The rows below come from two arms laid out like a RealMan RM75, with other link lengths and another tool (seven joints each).
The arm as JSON. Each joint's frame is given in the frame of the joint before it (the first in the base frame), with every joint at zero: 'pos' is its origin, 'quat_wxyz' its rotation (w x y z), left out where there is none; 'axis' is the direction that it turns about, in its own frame. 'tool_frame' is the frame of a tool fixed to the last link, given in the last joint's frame.
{
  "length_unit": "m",
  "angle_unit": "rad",
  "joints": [
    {
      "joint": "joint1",
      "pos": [
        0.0,
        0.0,
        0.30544
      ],
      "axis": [
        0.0,
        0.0,
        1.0
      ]
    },
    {
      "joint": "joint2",
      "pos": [
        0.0,
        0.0,
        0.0
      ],
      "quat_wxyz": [
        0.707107,
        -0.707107,
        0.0,
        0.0
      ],
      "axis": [
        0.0,
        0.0,
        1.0
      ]
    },
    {
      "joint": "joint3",
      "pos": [
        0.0,
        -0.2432,
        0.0
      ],
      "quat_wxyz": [
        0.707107,
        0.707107,
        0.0,
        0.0
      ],
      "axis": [
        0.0,
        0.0,
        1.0
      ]
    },
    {
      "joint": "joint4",
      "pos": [
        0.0,
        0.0,
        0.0
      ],
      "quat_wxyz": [
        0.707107,
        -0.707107,
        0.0,
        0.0
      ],
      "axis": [
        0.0,
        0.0,
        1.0
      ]
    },
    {
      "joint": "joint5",
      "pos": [
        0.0,
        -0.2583,
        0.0
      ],
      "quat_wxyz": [
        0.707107,
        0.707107,
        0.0,
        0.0
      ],
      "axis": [
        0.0,
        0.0,
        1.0
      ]
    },
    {
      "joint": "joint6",
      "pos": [
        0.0,
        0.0,
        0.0
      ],
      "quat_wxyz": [
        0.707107,
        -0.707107,
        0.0,
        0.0
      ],
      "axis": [
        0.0,
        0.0,
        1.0
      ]
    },
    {
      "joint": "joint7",
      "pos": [
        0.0,
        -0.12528,
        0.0
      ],
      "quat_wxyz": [
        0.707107,
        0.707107,
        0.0,
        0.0
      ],
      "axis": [
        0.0,
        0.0,
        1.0
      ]
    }
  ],
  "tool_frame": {
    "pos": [
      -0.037,
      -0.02,
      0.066
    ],
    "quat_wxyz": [
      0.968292,
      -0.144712,
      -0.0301,
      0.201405
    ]
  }
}
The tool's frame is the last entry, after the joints.
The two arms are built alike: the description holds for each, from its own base.
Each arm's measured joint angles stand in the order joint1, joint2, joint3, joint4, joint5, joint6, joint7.
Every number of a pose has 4 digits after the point. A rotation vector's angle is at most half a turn.
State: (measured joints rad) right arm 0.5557 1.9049 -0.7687 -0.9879 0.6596 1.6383 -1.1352; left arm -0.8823 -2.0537 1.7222 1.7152 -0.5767 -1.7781 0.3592
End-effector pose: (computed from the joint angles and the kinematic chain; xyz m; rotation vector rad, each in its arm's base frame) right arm 0.3050 0.4352 0.1539 -2.5117 1.6943 0.1882; left arm -0.0299 0.3525 0.0355 2.9755 -0.2426 -0.8192
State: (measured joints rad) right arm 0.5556 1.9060 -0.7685 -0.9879 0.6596 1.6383 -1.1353; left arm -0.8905 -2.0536 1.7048 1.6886 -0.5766 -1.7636 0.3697
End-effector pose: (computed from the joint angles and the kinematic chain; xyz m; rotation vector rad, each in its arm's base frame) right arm 0.3049 0.4351 0.1534 -2.5122 1.6950 0.1892; left arm -0.0307 0.3590 0.0355 2.9843 -0.2297 -0.8084
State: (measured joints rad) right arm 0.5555 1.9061 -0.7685 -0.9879 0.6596 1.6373 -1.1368; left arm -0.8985 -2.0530 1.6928 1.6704 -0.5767 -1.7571 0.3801
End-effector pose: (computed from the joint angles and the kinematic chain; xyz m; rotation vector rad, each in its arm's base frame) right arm 0.3050 0.4352 0.1534 -2.5129 1.6927 0.1888; left arm -0.0309 0.3632 0.0360 2.9866 -0.2267 -0.8059
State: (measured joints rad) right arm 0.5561 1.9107 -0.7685 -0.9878 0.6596 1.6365 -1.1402; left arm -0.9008 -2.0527 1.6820 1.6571 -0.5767 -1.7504 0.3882
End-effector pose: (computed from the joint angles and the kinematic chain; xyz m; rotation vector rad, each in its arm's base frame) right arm 0.3040 0.4351 0.1512 -2.5191 1.6904 0.1907; left arm -0.0321 0.3667 0.0365 2.9907 -0.2194 -0.8000
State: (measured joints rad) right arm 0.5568 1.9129 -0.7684 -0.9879 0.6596 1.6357 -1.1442; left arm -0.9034 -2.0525 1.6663 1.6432 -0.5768 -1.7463 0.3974
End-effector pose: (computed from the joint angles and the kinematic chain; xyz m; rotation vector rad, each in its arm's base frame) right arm 0.3033 0.4352 0.1502 -2.5242 1.6855 0.1908; left arm -0.0336 0.3705 0.0380 2.9956 -0.2076 -0.7927
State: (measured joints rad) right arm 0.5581 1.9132 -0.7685 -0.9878 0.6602 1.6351 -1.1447; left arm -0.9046 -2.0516 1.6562 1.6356 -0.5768 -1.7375 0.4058
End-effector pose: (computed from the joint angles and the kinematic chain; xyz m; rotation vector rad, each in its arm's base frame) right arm 0.3026 0.4357 0.1501 -2.5259 1.6830 0.1918; left arm -0.0337 0.3739 0.0390 3.0037 -0.2081 -0.7834
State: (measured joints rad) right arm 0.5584 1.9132 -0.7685 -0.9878 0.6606 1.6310 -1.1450; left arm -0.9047 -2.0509 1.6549 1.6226 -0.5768 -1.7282 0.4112
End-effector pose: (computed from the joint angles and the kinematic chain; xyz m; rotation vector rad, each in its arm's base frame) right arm 0.3026 0.4365 0.1504 -2.5238 1.6791 0.1933; left arm -0.0356 0.3763 0.0379 3.0039 -0.2037 -0.7826
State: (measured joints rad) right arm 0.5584 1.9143 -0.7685 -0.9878 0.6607 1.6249 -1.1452; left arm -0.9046 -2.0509 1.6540 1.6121 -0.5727 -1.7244 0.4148
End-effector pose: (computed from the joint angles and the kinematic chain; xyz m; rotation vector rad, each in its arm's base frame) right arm 0.3028 0.4374 0.1505 -2.5206 1.6749 0.1957; left arm -0.0380 0.3780 0.0374 3.0030 -0.1959 -0.7891
